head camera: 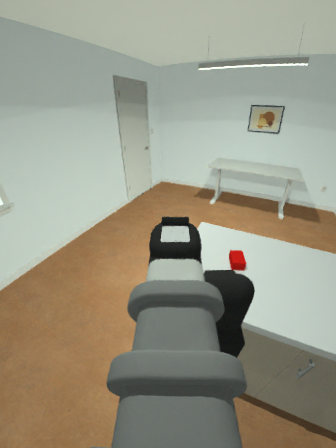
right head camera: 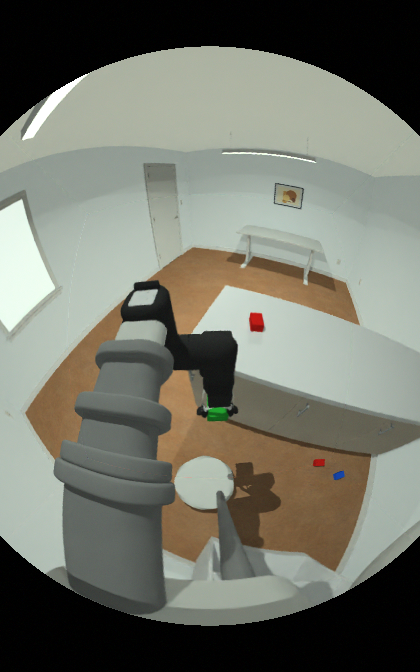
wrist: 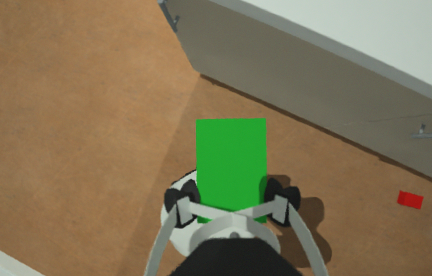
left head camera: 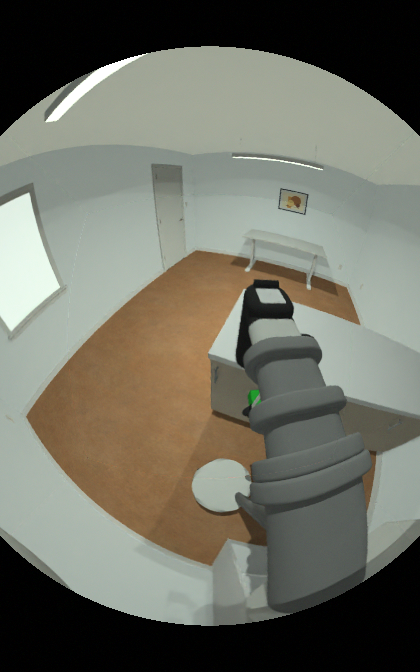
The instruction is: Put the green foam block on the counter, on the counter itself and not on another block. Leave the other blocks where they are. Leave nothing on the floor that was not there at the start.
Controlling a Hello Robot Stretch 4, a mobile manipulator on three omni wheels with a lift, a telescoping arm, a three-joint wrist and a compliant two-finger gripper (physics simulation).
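Places are measured from the robot's base along level axes (x ahead, y left, z up), in centimetres.
Where they show: gripper, fingertip midpoint: (wrist: 231, 194).
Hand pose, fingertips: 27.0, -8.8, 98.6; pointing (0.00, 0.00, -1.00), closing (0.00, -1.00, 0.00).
Each offset is from my fingertips to the top centre of the thing, as dx, dy, dz. Level surfaces: height alone.
The green foam block {+2.6, +0.0, +2.8} (left head camera: 254, 397) (right head camera: 217, 414) (wrist: 231, 165) is held between the two dark fingertips of my gripper (right head camera: 217, 411) (wrist: 231, 194), which is shut on it. Block and gripper are in the air over the floor, beside the front of the counter {dz -10.4} (head camera: 280, 290) (left head camera: 360, 350) (right head camera: 310, 355) (wrist: 370, 30). In the right head view they hang lower in the picture than the counter's near edge. A red block {+47.7, -22.1, -5.9} (head camera: 237, 260) (right head camera: 256, 322) sits on the counter top near its left end. In the head view the arm hides the gripper's fingers and the green block.
A red block {-26.1, -86.4, -96.9} (right head camera: 319, 463) (wrist: 410, 199) and a blue block (right head camera: 339, 475) lie on the floor in front of the counter. A round white disc (left head camera: 220, 485) (right head camera: 200, 482) is low beneath the arm. The cabinet front has handles (right head camera: 303, 410). A white table {dz -29.4} (head camera: 255, 168) stands at the far wall.
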